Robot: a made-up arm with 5 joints.
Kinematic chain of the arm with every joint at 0, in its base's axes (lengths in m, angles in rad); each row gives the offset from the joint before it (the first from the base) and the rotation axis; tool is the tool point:
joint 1: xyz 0 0 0.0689 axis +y
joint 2: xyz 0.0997 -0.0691 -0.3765 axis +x
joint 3: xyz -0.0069 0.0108 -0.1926 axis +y
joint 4: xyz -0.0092 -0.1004 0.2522 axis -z
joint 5: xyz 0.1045 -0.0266 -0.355 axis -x
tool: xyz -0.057 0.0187 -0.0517
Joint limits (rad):
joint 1: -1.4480..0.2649
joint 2: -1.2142..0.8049
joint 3: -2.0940..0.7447
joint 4: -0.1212..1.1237
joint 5: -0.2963..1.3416
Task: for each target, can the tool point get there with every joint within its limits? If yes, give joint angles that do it. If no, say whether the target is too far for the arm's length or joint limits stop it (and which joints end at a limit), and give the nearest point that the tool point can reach.
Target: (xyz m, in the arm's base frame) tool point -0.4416 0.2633 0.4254
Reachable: no: joint limits stop it (at a limit: joint 1, joint 2, joint 3, joint 4) | nearest point 0.2826 -0.2021 0.2225 | short by 0.884 m
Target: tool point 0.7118 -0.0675 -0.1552
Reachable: yes | joints -1.1380 0.2798 0.2264 0.1136 -0.0783
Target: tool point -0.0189 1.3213 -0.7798
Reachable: no: too far | nearest point -0.0151 0.1249 -0.6101 | short by 1.208 m
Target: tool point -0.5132 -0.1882 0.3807
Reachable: no: joint limits stop it (at a limit: joint 1, joint 2, joint 3, joint 4, joint 5) | nearest point -0.1173 -0.3638 -0.2220 | short by 0.742 m
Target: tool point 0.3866 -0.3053 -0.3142
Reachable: yes | joints -0.3139 -0.5841 -1.2143 0.2061 0.5825
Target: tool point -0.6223 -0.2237 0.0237
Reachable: no: joint limits stop it (at a limit: joint 1, joint 2, joint 3, joint 4, joint 5) | nearest point -0.1173 -0.3638 -0.2220 | short by 0.579 m
